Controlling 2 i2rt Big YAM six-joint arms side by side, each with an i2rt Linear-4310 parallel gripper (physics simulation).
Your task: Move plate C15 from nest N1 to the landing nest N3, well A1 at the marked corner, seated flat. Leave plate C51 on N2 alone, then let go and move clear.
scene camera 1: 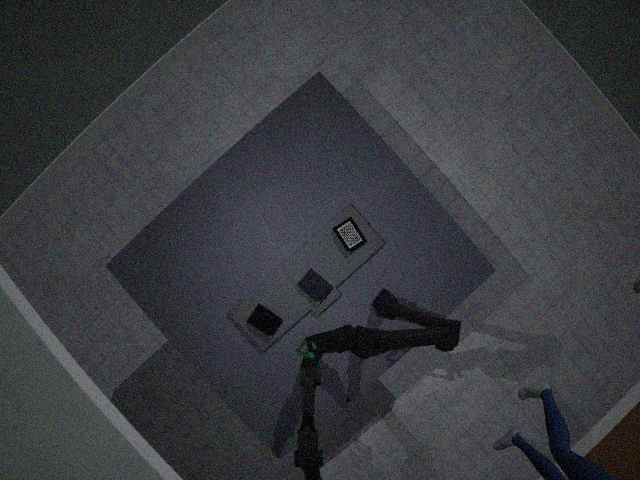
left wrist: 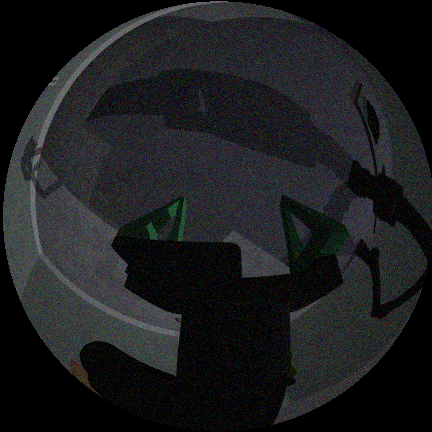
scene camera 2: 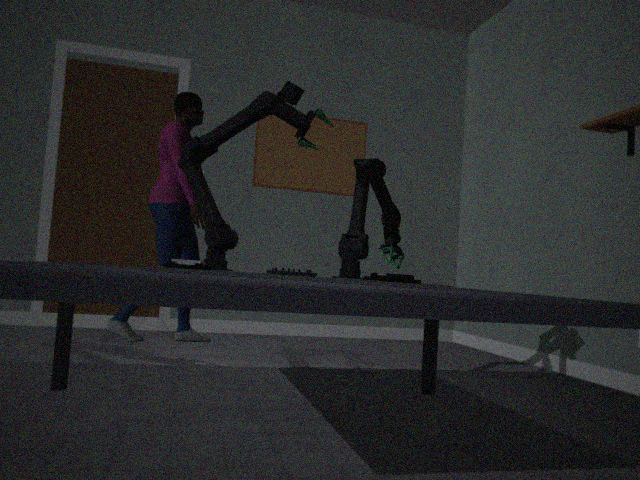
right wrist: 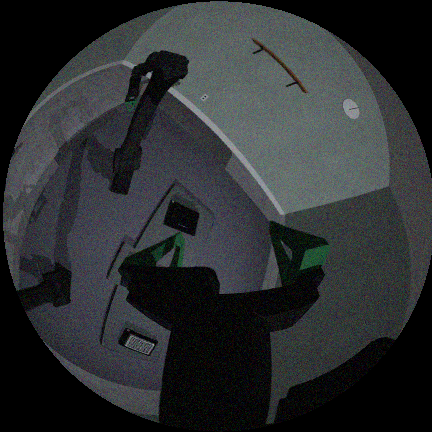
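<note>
A plate with a white face (scene camera 1: pixel 349 235) (right wrist: pixel 140 344) sits in the upper right nest in scene camera 1. A black block-like plate or nest (scene camera 1: pixel 264 319) (right wrist: pixel 181 217) is at the lower left, and a dark grey square (scene camera 1: pixel 315 285) lies between them. I cannot read labels or tell which is C15, C51 or the landing nest. My left gripper (scene camera 2: pixel 393 255) (left wrist: pixel 233 199) is open and empty, pointing down over the table's right part in scene camera 2. My right gripper (scene camera 1: pixel 307 348) (scene camera 2: pixel 325 137) (right wrist: pixel 224 231) is open and empty, high above the table.
The nests stand on a long grey base board (scene camera 1: pixel 289 304) with a stepped edge. A low row of pegs (scene camera 2: pixel 291 271) shows on the table (scene camera 2: pixel 248 294) between the arm bases. A person (scene camera 2: pixel 173 170) (scene camera 1: pixel 555 428) stands behind the table near the door. The room is dim.
</note>
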